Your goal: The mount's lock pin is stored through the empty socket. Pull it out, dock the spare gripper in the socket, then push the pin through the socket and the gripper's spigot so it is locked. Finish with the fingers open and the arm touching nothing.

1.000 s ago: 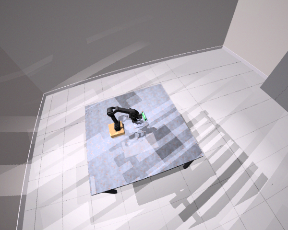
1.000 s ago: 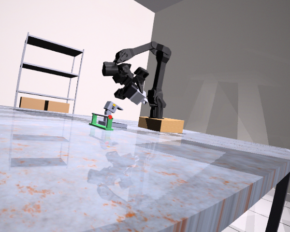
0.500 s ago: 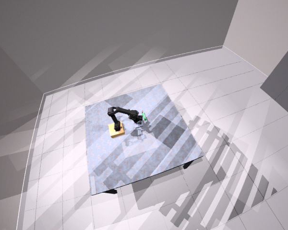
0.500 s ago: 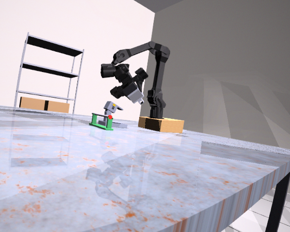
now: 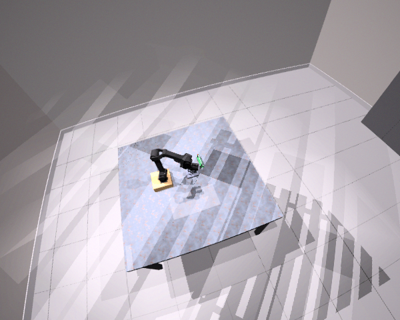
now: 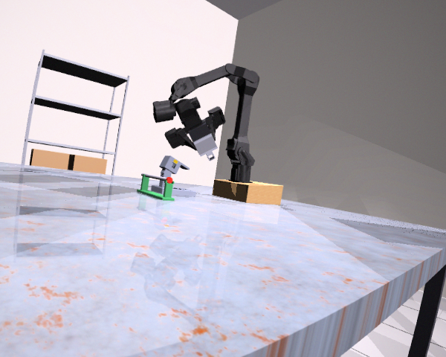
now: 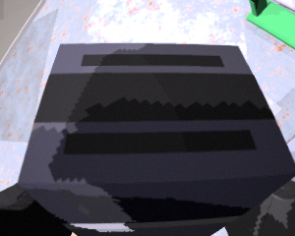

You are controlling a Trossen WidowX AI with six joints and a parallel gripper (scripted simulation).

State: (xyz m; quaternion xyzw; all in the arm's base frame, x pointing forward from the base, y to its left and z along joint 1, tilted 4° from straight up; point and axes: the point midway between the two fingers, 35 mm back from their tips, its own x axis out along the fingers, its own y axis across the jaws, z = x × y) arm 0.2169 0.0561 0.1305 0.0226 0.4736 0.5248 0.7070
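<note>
My gripper tip is now 15 cm short of the green mount, 13 cm above it and 4 cm to the right of it. From my gripper tip the other things lie so: spare gripper (1 cm to the right, 1 cm above); socket (10 cm below, 6 cm to the right, 6 cm ahead).
</note>
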